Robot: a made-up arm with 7 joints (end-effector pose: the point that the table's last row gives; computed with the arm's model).
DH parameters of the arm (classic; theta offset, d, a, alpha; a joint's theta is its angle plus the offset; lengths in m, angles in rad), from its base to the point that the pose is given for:
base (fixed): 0 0 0 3.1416
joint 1: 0 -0.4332 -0.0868 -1.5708
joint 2: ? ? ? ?
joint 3: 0 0.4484 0.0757 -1.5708
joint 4: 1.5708 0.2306 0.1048 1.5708
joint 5: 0 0.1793 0.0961 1.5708
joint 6: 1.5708 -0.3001 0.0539 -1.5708
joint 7: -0.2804 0 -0.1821 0
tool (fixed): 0.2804 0.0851 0 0
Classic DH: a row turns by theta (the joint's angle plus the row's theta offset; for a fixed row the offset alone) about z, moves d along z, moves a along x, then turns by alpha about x.
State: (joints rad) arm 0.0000 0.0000 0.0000 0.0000 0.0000 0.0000 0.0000
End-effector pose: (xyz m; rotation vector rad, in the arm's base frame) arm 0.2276 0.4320 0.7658 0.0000 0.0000 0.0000
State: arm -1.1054 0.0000 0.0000 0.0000 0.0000 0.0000 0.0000
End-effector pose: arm -0.2839 0.3973 0.7658 0.0000 0.0000 1.1054
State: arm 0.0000 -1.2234 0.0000 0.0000 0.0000 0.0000 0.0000
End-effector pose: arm 0.3330 0.4320 0.2508 0.0000 1.2234 0.0000
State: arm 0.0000 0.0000 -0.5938 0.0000 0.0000 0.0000 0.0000
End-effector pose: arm 0.5298 0.2576 0.7658 0.0000 0.0000 -0.5938
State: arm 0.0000 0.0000 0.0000 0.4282 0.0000 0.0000 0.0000
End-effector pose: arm 0.1743 0.4320 0.7521 0.0000 0.4282 0.0000
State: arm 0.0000 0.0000 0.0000 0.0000 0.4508 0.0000 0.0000
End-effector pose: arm 0.2276 0.4018 0.9196 0.4508 0.0000 0.0000
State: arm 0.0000 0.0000 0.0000 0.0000 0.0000 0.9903 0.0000
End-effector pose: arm 0.2111 0.4320 0.6261 0.0000 -0.9903 0.0000
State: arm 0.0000 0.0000 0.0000 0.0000 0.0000 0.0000 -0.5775
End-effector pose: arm 0.2835 0.5193 0.7658 0.0000 0.0000 -0.5775
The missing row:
joint 2: 0 0.1491 0.1805 -1.5708
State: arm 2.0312 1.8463 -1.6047 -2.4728 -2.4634 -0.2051 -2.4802
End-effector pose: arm 0.3804 0.9383 0.2665 -0.6956 -1.2742 -1.9955
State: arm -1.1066 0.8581 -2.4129 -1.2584 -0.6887 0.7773 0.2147
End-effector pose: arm 0.5410 -0.5971 0.7355 -1.2088 -0.6376 -1.3468
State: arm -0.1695 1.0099 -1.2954 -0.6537 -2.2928 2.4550 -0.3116
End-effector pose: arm -0.2439 -0.6318 0.7054 -2.0581 -1.0250 0.3251
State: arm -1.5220 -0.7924 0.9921 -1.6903 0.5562 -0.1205 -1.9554
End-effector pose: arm -0.1246 0.2146 1.2566 0.3909 1.4968 0.3193
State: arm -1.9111 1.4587 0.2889 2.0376 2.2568 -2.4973 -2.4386
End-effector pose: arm -0.0758 -0.3058 0.9414 -1.9866 0.2996 1.7116
